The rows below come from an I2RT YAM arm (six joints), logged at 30 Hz.
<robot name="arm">
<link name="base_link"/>
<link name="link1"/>
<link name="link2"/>
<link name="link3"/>
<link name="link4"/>
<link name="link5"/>
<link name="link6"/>
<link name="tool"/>
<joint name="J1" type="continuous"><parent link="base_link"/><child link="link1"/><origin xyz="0 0 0.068" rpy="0 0 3.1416"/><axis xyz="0 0 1"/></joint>
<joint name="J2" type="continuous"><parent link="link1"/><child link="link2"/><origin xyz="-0.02 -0.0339 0.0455" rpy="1.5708 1.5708 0"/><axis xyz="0 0 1"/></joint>
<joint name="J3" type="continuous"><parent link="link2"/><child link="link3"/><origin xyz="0 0.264 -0.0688" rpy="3.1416 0 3.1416"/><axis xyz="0 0 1"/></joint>
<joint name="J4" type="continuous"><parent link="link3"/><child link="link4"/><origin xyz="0.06 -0.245 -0.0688"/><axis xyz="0 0 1"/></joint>
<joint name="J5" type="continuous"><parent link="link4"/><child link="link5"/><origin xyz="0.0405 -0.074 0.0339" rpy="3.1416 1.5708 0"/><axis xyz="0 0 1"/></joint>
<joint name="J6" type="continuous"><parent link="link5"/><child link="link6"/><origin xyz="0 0.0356 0.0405" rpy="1.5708 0 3.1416"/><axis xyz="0 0 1"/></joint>
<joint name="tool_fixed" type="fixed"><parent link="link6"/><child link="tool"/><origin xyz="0 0 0" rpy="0 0 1.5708"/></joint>
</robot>
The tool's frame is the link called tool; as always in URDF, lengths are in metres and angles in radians. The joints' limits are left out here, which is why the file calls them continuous.
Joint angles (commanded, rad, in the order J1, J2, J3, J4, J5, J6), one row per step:
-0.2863 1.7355 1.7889 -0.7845 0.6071 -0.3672
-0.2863 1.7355 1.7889 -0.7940 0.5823 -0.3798
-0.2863 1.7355 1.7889 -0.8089 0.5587 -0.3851
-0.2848 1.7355 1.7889 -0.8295 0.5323 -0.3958
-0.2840 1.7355 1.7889 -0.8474 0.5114 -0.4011
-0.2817 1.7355 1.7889 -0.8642 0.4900 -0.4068
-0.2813 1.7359 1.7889 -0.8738 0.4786 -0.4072
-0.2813 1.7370 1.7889 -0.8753 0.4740 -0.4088
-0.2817 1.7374 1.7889 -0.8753 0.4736 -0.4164
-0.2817 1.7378 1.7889 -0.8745 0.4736 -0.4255
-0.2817 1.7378 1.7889 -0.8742 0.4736 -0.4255
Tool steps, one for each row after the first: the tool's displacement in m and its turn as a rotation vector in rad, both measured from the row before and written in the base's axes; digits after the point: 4 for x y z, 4 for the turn. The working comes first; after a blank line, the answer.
Tool pose at each row, in the base's axes (x y z in m, rotation vector in rad; the steps are taken from these numbers as rounded here):
0.3603 -0.1272 0.3780 0.2318 2.3468 -1.0275
0.3602 -0.1265 0.3769 0.2003 2.3632 -1.0046
0.3598 -0.1256 0.3755 0.1762 2.3820 -0.9792
0.3591 -0.1239 0.3736 0.1408 2.4078 -0.9514
0.3583 -0.1227 0.3720 0.1167 2.4284 -0.9275
0.3578 -0.1210 0.3705 0.0906 2.4474 -0.9020
0.3575 -0.1204 0.3695 0.0806 2.4579 -0.8874
0.3577 -0.1203 0.3690 0.0755 2.4611 -0.8823
0.3578 -0.1204 0.3688 0.0664 2.4634 -0.8852
0.3579 -0.1205 0.3687 0.0553 2.4652 -0.8891
0.3580 -0.1205 0.3688 0.0554 2.4648 -0.8891

-0.0001 0.0007 -0.0011 0.0133 0.0134 0.0254
-0.0004 0.0009 -0.0014 0.0173 0.0134 0.0204
-0.0007 0.0017 -0.0019 0.0186 0.0218 0.0269
-0.0008 0.0012 -0.0016 0.0168 0.0164 0.0188
-0.0005 0.0017 -0.0015 0.0169 0.0154 0.0208
-0.0003 0.0006 -0.0010 0.0105 0.0076 0.0085
0.0002 0.0001 -0.0005 0.0032 0.0026 0.0042
0.0001 -0.0001 -0.0002 -0.0031 0.0049 0.0048
0.0001 -0.0001 -0.0001 -0.0042 0.0052 0.0060
0.0001 0.0000 0.0001 -0.0001 -0.0004 0.0000

